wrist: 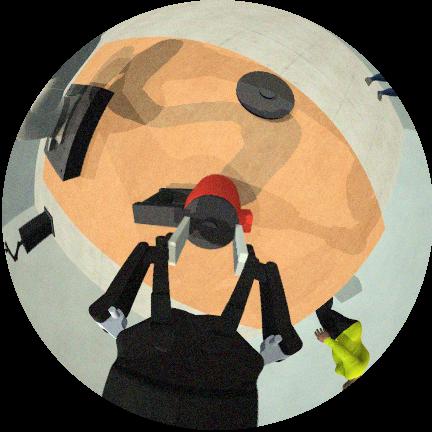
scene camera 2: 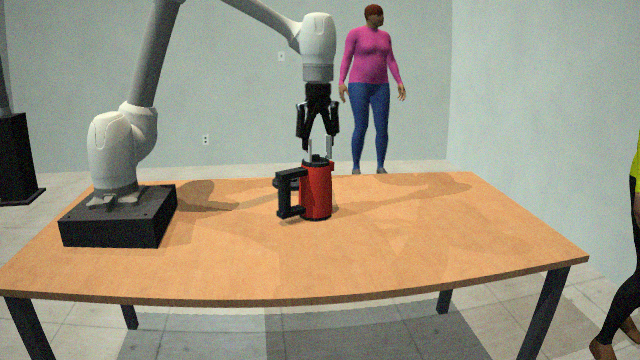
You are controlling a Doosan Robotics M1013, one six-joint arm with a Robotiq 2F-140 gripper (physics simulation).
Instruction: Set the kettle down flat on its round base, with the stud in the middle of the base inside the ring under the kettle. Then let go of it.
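The red kettle [scene camera 2: 316,192] [wrist: 215,187] stands upright on the table, with its black handle [scene camera 2: 283,195] [wrist: 160,212] to the left and its small red spout to the right. The dark round base [scene camera 2: 294,184] [wrist: 255,102] lies flat on the table behind the kettle and apart from it, partly hidden by the handle in the scene view. Its middle stud [wrist: 268,94] shows in the wrist view. The ring under the kettle is hidden. My gripper [scene camera 2: 319,152] [wrist: 211,230] is open, pointing down, its fingertips around the level of the black lid with the lid's knob between them, holding nothing.
The wooden table [scene camera 2: 425,250] [wrist: 175,145] carries the robot's black mounting block [scene camera 2: 110,231] [wrist: 86,137] at the left. The base lies close to the table's far edge. A person in pink [scene camera 2: 370,55] stands behind the table, and one in yellow-green [wrist: 351,350] is at the right.
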